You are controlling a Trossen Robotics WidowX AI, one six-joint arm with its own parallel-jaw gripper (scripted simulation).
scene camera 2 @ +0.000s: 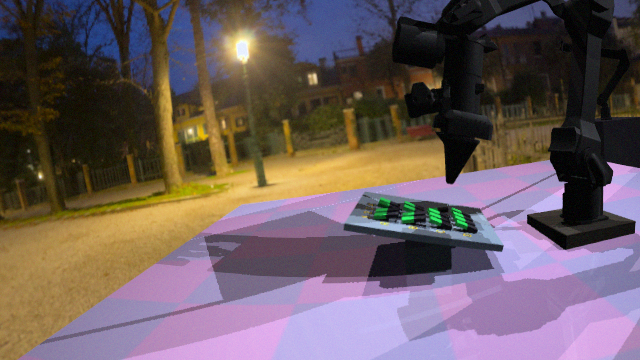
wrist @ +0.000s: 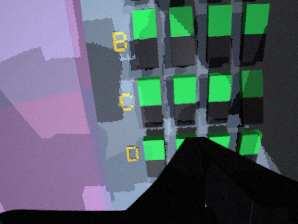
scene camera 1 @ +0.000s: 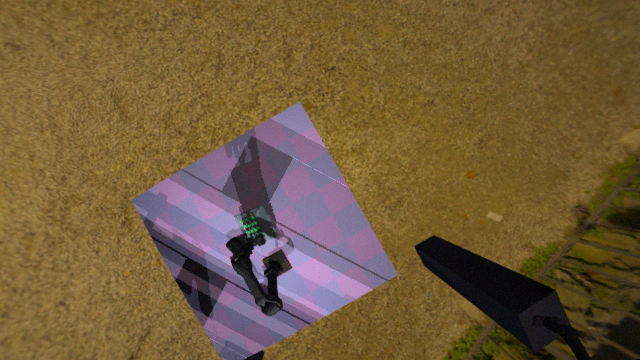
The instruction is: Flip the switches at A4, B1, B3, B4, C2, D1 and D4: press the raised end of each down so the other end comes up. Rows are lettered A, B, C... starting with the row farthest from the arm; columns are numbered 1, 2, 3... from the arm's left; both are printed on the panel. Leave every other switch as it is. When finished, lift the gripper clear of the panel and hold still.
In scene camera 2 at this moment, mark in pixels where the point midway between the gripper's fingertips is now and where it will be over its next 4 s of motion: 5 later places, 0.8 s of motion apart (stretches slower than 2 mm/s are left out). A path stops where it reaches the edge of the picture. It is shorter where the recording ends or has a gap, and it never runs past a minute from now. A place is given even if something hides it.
My gripper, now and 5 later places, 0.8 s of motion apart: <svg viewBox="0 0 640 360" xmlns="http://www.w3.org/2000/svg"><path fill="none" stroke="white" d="M449 183L463 208L461 220L460 223L466 188L458 195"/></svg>
